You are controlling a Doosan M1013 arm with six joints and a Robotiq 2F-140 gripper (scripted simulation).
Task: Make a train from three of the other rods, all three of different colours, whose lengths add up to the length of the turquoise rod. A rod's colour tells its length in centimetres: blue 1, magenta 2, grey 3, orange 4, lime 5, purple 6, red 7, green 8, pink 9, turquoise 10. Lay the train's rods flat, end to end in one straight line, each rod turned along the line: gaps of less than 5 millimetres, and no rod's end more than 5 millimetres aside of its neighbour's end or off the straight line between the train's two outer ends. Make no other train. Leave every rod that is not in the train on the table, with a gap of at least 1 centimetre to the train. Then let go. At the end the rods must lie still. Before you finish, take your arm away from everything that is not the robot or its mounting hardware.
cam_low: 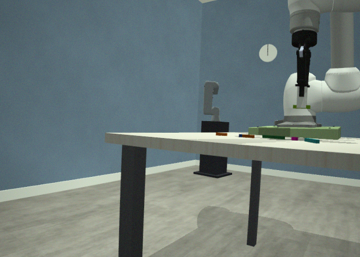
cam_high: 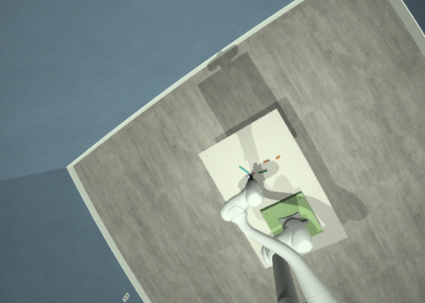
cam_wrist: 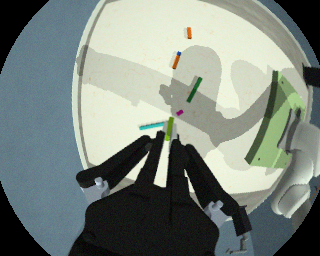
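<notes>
Right now the small blue rod is 4 cm ahead of my hand, 19 cm to the right of it and 13 cm below it. Round my hand: magenta rod (2 cm behind, 2 cm to the right, 13 cm below); then lime rod (3 cm below); then turquoise rod (4 cm ahead, 4 cm to the left, 13 cm below).
</notes>
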